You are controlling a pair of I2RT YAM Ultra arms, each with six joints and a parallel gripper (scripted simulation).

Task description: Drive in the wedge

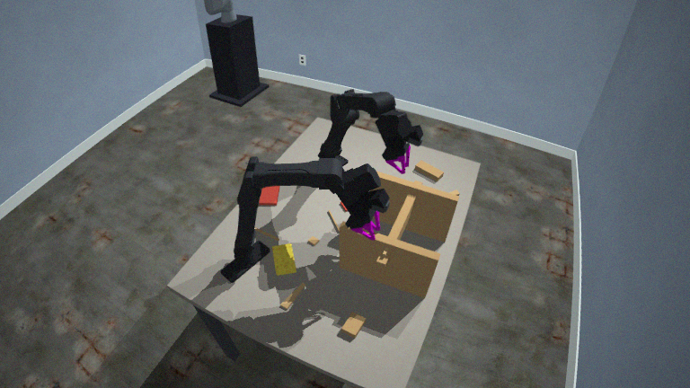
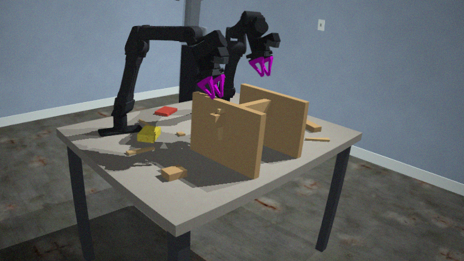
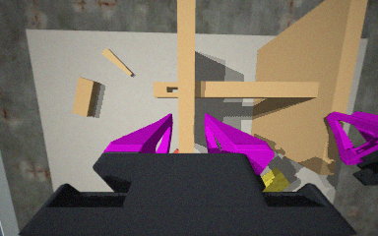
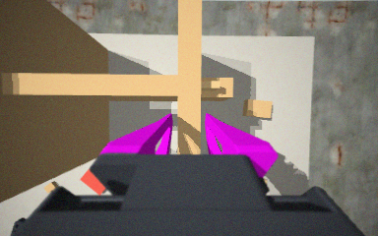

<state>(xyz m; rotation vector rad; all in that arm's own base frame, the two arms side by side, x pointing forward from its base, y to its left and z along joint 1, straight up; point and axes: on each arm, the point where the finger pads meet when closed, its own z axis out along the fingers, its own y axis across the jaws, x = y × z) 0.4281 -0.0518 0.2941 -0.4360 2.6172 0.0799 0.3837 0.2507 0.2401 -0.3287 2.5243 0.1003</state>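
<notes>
My left gripper is now 290 mm above the red block, 200 mm past it and 10 mm to the right of it. The rest, counted from my left hand: rail: 130 mm to the right, 120 mm below, 60 mm ahead.
</notes>
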